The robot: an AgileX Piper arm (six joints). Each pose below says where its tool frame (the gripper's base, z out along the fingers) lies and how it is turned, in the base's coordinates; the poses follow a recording.
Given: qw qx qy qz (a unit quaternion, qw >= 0); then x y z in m.
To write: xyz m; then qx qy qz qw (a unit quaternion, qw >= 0). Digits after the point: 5 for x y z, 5 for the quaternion.
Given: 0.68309 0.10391 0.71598 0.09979 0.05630 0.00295 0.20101
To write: 0.05630 0.00295 0.20101 0.10391 0.71598 0.09979 0.68309
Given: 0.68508 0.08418 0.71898 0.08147 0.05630 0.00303 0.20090
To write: 0.05630 0.00303 0.20090 0.08418 0.71898 0.08147 0.68508
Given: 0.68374 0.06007 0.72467 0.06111 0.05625 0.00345 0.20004
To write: 0.05625 0.00345 0.20004 0.06007 0.72467 0.06111 0.68374
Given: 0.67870 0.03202 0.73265 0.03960 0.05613 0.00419 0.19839
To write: 0.05613 0.00419 0.19839 0.03202 0.73265 0.03960 0.67870
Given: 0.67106 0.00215 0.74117 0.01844 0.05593 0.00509 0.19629
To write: 0.05593 0.00509 0.19629 0.00215 0.74117 0.01844 0.67106
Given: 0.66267 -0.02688 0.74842 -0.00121 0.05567 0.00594 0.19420
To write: 0.05567 0.00594 0.19420 -0.02688 0.74842 -0.00121 0.66267
